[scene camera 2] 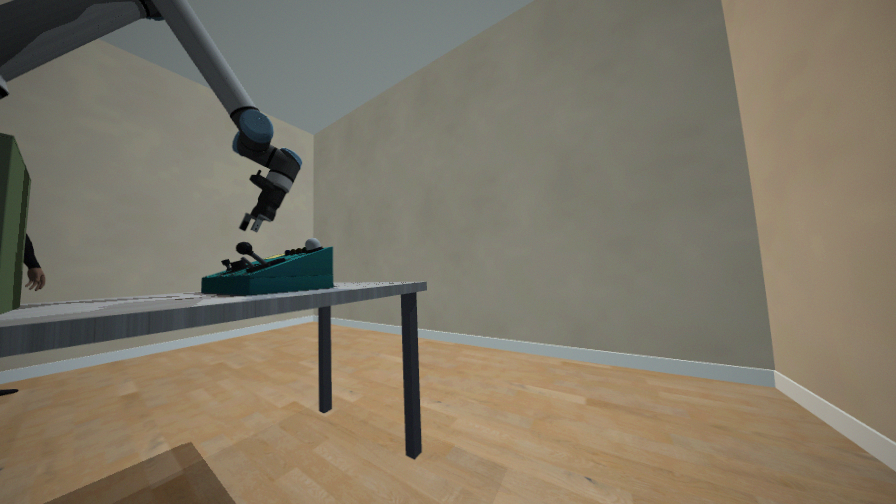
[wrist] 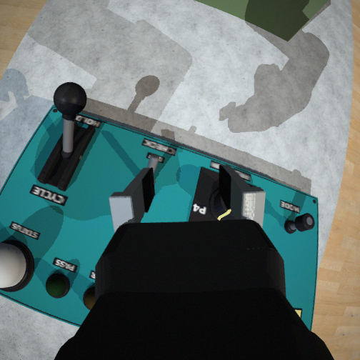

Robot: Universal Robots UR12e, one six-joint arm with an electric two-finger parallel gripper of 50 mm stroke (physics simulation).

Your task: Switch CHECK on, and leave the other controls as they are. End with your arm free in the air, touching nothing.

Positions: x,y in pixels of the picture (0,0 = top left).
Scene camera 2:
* gripper: 247,230
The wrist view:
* gripper: 186,179
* ball-topped lever: 69,98
